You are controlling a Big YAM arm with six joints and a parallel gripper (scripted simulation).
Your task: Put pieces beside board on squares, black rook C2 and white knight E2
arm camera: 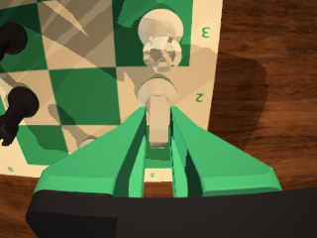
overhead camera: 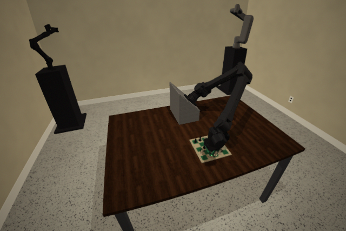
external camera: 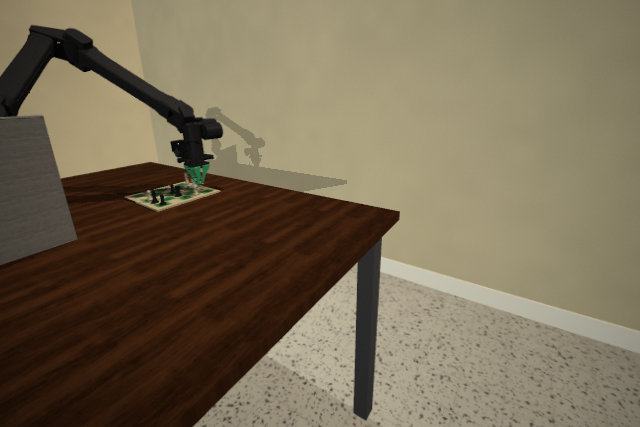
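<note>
The white knight lies 10 mm below my hand. From my hand the other things lie so: black rook (80 mm behind, 10 mm below); green-and-cream chessboard (80 mm behind, 40 mm to the left, 30 mm below).
</note>
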